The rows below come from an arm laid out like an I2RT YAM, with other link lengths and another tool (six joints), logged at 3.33 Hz.
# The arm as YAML. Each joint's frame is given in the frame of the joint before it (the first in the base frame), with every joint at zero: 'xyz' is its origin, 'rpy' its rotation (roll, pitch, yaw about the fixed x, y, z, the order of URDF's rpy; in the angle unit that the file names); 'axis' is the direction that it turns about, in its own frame. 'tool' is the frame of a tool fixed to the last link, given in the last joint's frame.
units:
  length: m
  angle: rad
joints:
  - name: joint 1
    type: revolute
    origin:
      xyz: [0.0, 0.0, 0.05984]
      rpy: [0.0, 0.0, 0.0]
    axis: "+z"
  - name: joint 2
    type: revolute
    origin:
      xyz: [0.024, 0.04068, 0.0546]
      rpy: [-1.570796, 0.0, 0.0]
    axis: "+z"
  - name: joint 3
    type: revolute
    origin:
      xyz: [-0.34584, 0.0, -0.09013]
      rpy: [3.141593, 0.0, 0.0]
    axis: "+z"
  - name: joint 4
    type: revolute
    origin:
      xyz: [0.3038, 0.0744, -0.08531]
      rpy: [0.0, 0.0, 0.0]
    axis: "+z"
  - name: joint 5
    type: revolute
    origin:
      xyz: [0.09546, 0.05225, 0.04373]
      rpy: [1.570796, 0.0, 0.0]
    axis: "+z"
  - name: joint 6
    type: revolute
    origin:
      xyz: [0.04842, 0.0, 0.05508]
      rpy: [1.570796, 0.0, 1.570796]
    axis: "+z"
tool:
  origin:
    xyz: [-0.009, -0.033, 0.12]
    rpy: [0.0, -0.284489, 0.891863]
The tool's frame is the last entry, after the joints.
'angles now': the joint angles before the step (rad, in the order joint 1, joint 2, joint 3, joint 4, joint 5, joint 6). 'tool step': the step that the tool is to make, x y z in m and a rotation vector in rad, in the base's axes. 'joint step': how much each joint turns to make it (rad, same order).
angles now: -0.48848, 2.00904, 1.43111, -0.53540, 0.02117, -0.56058
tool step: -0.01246, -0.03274, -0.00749, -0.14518, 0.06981, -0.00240
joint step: -0.02289, 0.01337, -0.00418, 0.03395, 0.13467, -0.09079
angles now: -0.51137, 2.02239, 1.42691, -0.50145, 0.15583, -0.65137
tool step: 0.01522, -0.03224, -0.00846, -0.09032, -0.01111, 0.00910
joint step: -0.02137, 0.06180, 0.03738, 0.09042, 0.04883, -0.06295
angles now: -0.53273, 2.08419, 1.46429, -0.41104, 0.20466, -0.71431
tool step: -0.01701, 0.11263, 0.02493, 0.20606, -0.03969, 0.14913
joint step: 0.09766, -0.17587, -0.15260, -0.08964, -0.20065, 0.05227
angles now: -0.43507, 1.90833, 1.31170, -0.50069, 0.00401, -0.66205
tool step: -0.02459, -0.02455, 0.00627, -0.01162, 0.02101, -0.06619
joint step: -0.05111, -0.03357, -0.01677, -0.03052, 0.02442, 0.00459
